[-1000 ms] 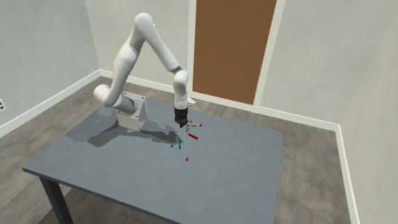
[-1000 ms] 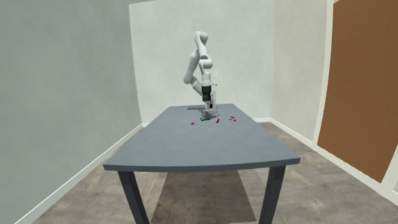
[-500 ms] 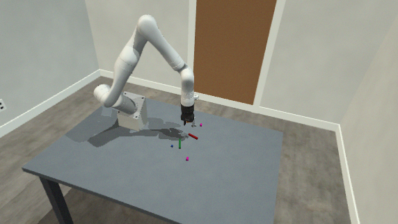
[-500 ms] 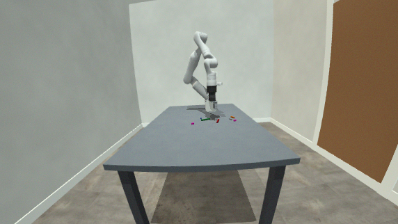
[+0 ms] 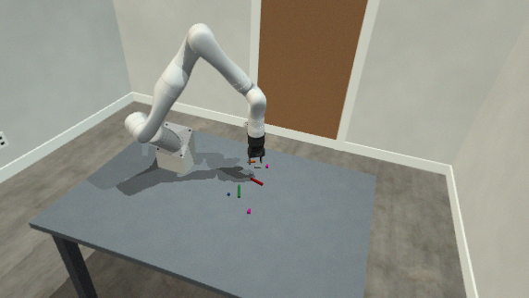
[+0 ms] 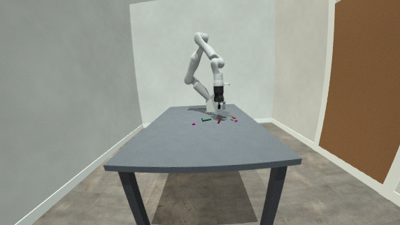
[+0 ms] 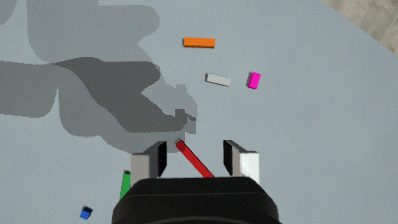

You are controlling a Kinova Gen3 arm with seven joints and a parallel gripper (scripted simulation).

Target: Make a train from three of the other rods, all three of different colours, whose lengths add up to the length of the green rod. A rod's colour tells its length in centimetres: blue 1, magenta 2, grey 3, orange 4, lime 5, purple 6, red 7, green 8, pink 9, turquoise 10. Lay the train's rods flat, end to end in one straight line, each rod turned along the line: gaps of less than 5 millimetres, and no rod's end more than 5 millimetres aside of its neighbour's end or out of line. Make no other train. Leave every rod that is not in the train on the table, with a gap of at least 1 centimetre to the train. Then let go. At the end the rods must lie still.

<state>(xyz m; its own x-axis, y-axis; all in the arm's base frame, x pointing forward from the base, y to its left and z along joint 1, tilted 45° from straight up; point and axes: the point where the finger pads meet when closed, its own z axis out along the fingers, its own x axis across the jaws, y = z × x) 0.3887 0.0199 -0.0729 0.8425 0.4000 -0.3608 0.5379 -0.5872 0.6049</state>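
The grey rod is 1 cm behind my hand, 8 cm to the left of it and 11 cm below it. Round my hand: orange rod (6 cm behind, 11 cm to the left, 11 cm below); red rod (2 cm ahead, 2 cm to the right, 11 cm below); green rod (3 cm behind, 12 cm to the right, 11 cm below).
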